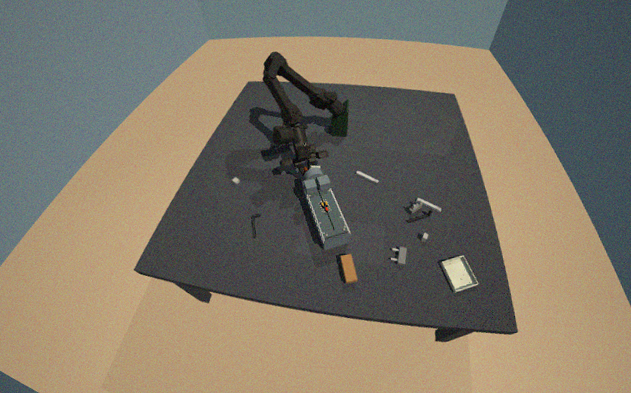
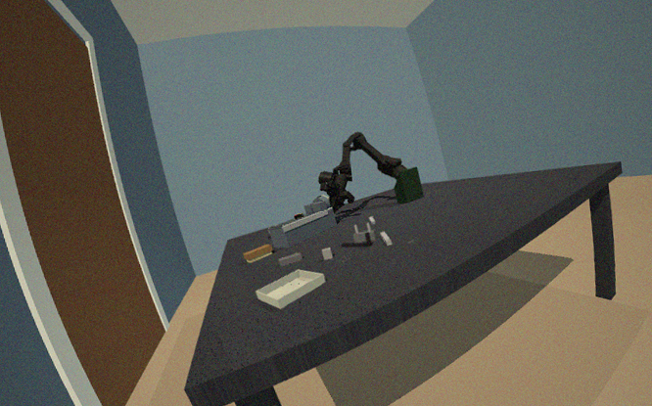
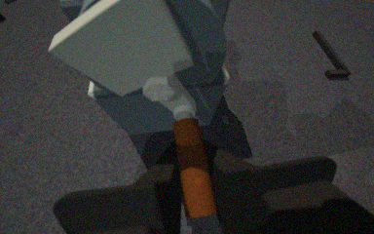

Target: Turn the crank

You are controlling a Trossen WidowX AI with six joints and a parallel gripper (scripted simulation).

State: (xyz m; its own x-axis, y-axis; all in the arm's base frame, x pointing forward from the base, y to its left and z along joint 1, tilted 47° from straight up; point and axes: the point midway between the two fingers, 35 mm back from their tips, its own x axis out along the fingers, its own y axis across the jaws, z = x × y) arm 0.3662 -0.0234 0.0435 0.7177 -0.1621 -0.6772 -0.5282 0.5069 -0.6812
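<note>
Now: gripper tip 2 cm past the orange crank handle, 1 cm to the left of it and 3 cm below it. Also, from my gripper tip: crank 1 cm behind, 4 cm above; red pointer 15 cm ahead, 11 cm to the left, 5 cm above; orange block 31 cm ahead, 23 cm to the left, 2 cm below.
</note>
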